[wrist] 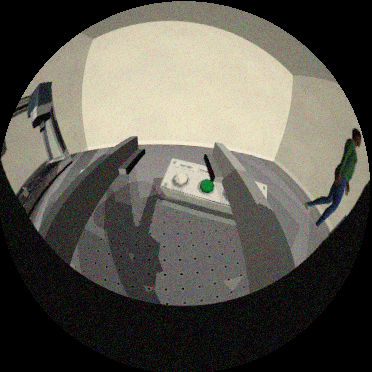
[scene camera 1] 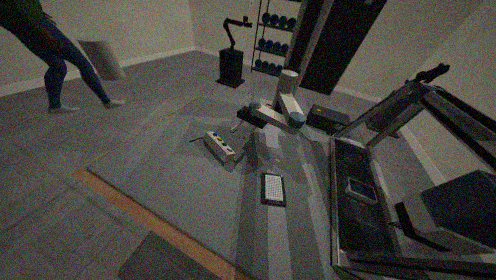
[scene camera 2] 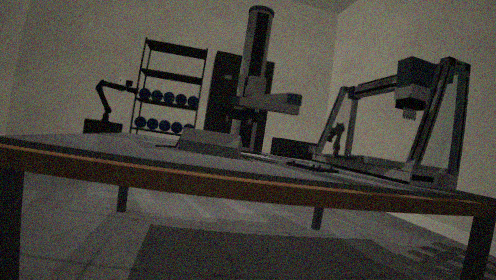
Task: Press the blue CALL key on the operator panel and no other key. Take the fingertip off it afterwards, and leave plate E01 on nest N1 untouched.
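Frame: origin at the arm's base, x ahead, y left, z up, level; centimetres.
Seen in the pictures: gripper, fingertip midpoint: [wrist: 174,145] [scene camera 1: 237,134] [scene camera 2: 238,119].
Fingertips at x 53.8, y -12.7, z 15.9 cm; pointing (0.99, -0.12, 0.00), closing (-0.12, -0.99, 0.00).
Observation:
Offsets run from my fingertips to a thing's top centre. "spot": to the spot under its first point.
The operator panel @(dx +4.4, dy -9.6, dz -6.3 cm) [scene camera 1: 218,148] [scene camera 2: 209,143] [wrist: 194,195] is a pale wedge box on the table. Its blue CALL key @(dx -0.5, dy -15.6, dz -7.2 cm) [scene camera 1: 214,134] is at the far end of the row, beyond the yellow key @(dx +1.4, dy -11.0, dz -7.2 cm) [scene camera 1: 219,139], green key @(dx +3.3, dy -6.4, dz -7.2 cm) [scene camera 1: 224,144] [wrist: 207,186] and white key @(dx +5.3, dy -1.8, dz -7.2 cm) [scene camera 1: 229,149] [wrist: 180,179]. In the wrist view the right finger hides the panel's blue end. My gripper [scene camera 1: 242,130] [wrist: 174,145] is shut on nothing, with a gap between its pads. It hangs beside the panel, apart from its keys. Plate E01 @(dx +12.2, dy +28.2, dz -12.0 cm) [scene camera 1: 273,187] lies flat on dark nest N1 @(spot: dx +19.9, dy +31.2, dz -13.8 cm) [scene camera 1: 274,204].
A framed gantry machine [scene camera 1: 332,210] [scene camera 2: 452,120] stands to the right of the nest. A dark box @(spot: dx -57.7, dy +50.1, dz -3.6 cm) [scene camera 1: 327,118] [scene camera 2: 292,148] is behind it near the arm's base. A cable @(spot: dx +4.9, dy -26.4, dz -14.6 cm) [scene camera 1: 196,140] runs from the panel. A person [scene camera 1: 55,60] [wrist: 341,175] stands beyond the table.

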